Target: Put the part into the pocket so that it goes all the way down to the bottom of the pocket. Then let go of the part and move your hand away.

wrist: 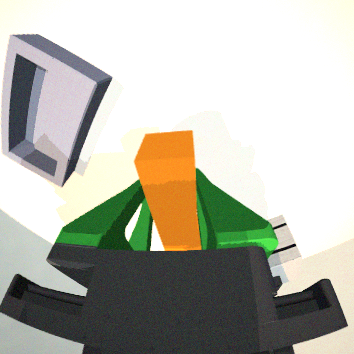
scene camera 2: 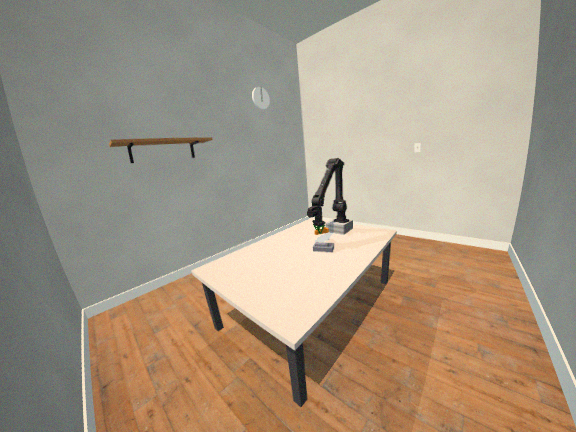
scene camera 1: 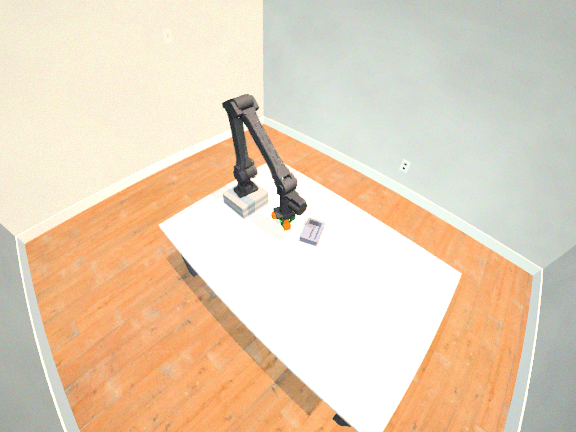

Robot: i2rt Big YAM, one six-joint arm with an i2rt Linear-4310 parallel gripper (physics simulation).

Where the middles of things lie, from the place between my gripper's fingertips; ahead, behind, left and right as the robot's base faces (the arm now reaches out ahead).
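Grey pocket block (wrist: pixel 57 93): 120 mm to the left of my hand, 80 mm ahead of it and 50 mm below it. Relative to the orange L-shaped block (wrist: pixel 165 165), my hand is 30 mm past and 10 mm below.
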